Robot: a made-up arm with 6 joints. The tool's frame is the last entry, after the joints.
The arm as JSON. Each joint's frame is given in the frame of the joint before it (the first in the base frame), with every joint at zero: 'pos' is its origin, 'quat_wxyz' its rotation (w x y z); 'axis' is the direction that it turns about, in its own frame. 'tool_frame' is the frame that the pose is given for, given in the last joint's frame.
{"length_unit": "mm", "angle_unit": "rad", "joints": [
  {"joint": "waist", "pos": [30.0, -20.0, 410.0], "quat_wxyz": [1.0, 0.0, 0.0, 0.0], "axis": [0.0, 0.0, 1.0]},
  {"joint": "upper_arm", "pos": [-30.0, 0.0, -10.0], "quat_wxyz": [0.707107, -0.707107, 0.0, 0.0], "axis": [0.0, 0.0, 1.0]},
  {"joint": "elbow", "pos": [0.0, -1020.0, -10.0], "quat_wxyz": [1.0, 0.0, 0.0, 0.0], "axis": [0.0, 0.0, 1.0]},
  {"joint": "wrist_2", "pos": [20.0, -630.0, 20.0], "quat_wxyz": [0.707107, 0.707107, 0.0, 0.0], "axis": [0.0, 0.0, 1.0]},
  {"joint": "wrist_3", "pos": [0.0, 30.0, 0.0], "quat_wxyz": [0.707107, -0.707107, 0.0, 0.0], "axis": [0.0, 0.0, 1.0]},
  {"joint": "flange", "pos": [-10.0, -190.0, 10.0], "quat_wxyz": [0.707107, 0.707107, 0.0, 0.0], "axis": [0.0, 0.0, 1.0]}
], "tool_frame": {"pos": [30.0, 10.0, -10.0], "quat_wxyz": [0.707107, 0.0, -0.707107, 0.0]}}
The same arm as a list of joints. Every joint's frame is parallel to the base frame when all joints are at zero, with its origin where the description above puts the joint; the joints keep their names.
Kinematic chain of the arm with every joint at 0, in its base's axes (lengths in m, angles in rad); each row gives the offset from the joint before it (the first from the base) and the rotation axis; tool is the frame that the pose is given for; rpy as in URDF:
waist: xyz 0.03 -0.02 0.41 axis +z
upper_arm: xyz -0.03 0 -0.01 axis +y
elbow: xyz 0 -0.01 1.02 axis +y
wrist_2: xyz 0.02 0.02 0.63 axis +z
wrist_3: xyz 0 0.03 0 axis +y
flange: xyz -0.01 0.01 0.19 axis +z
tool: xyz 0.03 0.01 -0.01 rpy 0 -1.5708 0

